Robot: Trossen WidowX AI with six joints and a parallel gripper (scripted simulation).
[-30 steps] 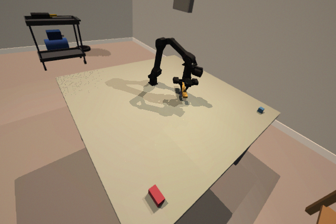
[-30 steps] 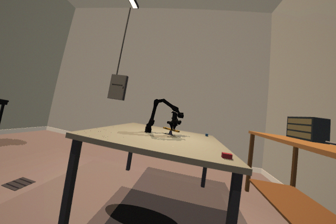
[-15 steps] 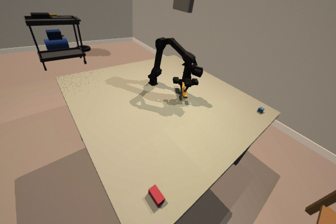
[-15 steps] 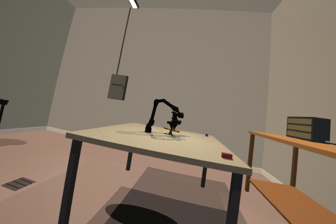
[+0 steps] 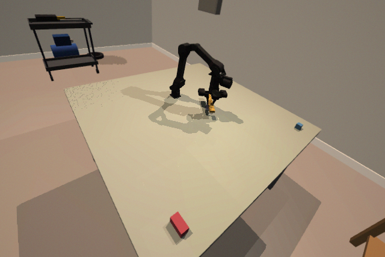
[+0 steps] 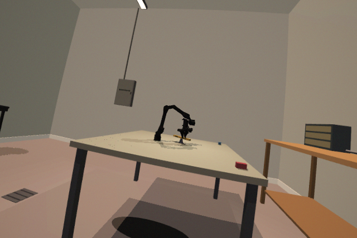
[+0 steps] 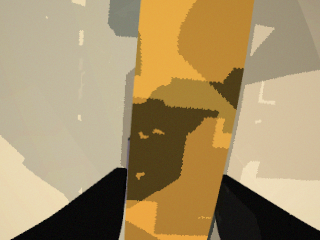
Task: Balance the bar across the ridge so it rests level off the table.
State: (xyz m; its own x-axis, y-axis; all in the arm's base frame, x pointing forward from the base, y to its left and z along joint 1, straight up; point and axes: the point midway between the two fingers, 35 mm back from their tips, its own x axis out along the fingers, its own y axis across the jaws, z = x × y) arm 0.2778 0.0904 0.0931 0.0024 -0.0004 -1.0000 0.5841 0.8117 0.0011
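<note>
The bar is 2 cm to the left of my gripper tip and 2 cm behind it. The rest, counted from my gripper tip: red block (59 cm to the right, 46 cm ahead, 4 cm below); blue cube (46 cm ahead, 41 cm to the left, 4 cm below).
</note>
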